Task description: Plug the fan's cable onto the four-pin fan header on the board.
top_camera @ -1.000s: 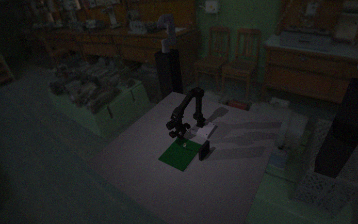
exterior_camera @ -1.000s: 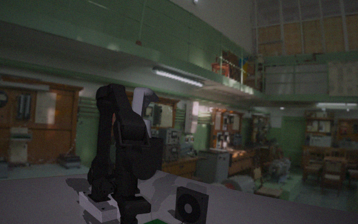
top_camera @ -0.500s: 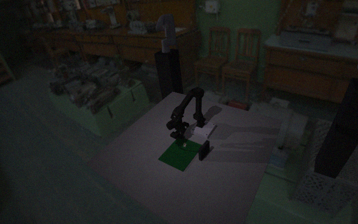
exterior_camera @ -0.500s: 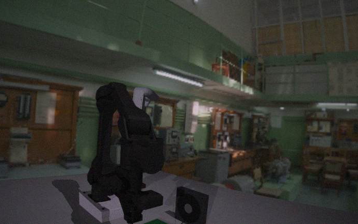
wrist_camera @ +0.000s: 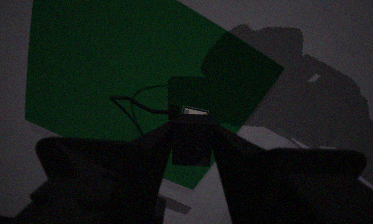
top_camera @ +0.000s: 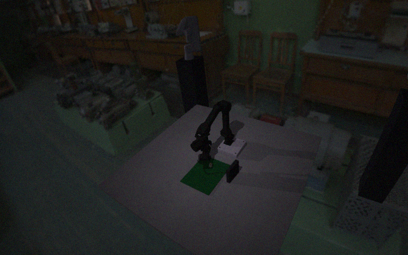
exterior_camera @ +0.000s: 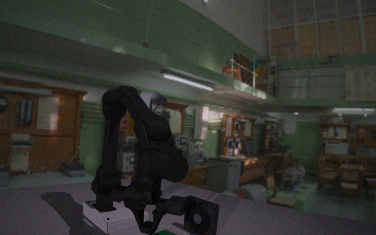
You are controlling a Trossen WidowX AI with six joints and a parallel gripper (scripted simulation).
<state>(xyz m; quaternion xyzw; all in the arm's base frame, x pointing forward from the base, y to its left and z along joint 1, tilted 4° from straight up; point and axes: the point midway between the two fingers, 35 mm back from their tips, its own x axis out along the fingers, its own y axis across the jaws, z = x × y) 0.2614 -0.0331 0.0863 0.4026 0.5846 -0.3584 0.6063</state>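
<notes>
My gripper tip is now 10 mm to the right of the dark plug and 10 mm below it. Also, from my gripper tip: black fan (200 mm to the left, 20 mm below, 10 mm ahead); green board (90 mm below, 70 mm ahead, 30 mm to the left).
</notes>
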